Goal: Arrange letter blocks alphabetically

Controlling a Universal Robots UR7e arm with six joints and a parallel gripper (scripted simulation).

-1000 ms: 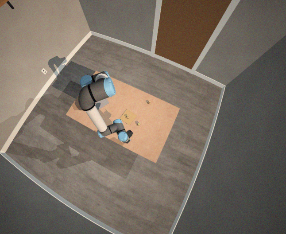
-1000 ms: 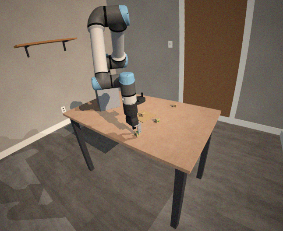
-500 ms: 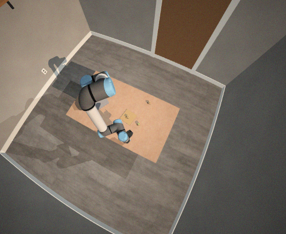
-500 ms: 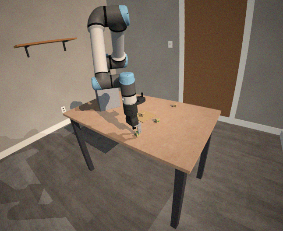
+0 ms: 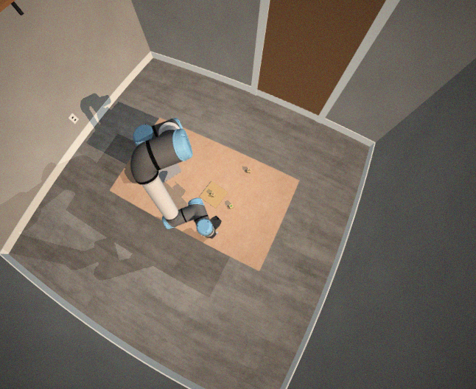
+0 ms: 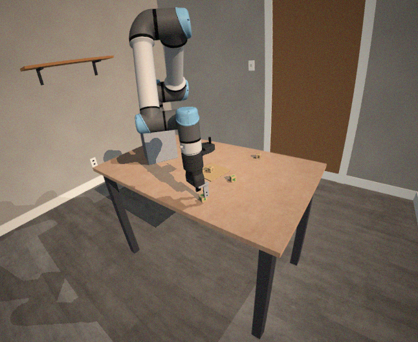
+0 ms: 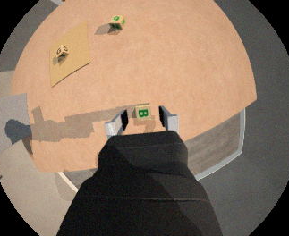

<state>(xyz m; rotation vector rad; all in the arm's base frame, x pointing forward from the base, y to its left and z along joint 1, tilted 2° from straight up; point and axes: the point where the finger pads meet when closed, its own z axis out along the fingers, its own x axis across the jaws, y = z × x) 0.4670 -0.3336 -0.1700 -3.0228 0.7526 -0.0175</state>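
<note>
Now: the tan mat 70 mm behind my hand, 240 mm to the left of it and 50 mm below it.
</note>
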